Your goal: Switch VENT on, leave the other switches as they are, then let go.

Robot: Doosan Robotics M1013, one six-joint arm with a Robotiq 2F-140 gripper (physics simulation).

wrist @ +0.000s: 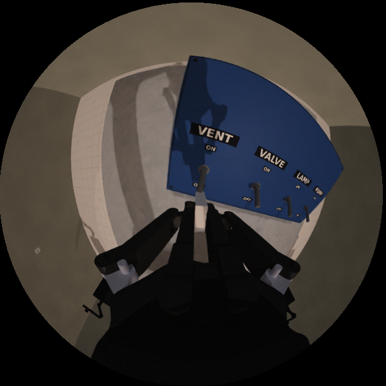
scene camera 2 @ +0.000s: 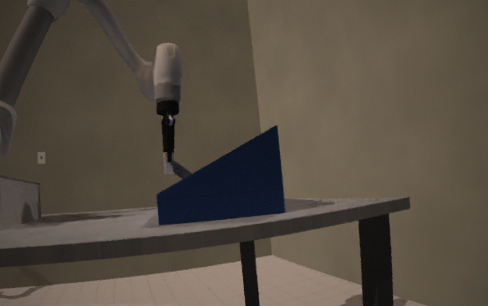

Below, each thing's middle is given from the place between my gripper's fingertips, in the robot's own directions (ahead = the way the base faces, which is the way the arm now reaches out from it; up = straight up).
The blue sloped switch panel (scene camera 2: 247, 181) lies 6 cm ahead of my hand, 20 cm to the right of it and 4 cm below it.
